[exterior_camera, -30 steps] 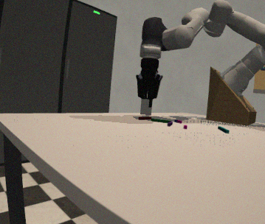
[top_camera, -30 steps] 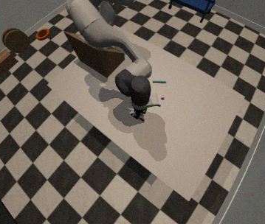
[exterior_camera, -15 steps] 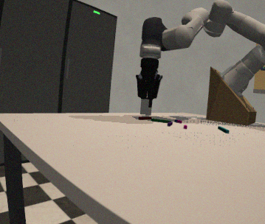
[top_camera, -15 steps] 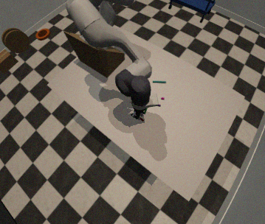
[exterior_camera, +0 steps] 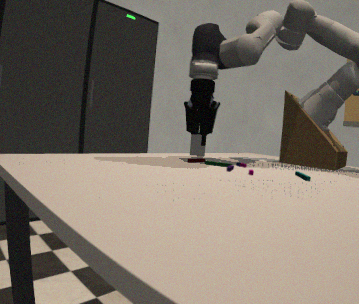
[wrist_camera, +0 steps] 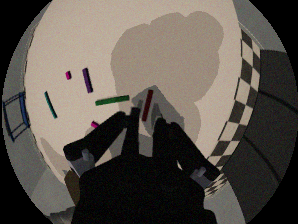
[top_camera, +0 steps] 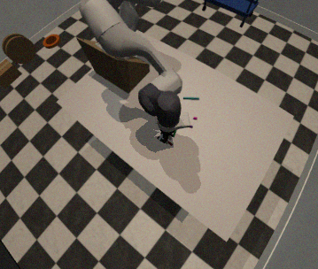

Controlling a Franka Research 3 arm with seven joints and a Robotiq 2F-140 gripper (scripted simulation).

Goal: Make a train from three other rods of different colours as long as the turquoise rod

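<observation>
My gripper is now 50 mm above the red rod. From my hand the other things lie so: purple rod (30 mm ahead, 150 mm to the left, 50 mm below); blue rod (90 mm behind, 100 mm to the left, 50 mm below); green rod (10 mm behind, 80 mm to the left, 50 mm below).
</observation>
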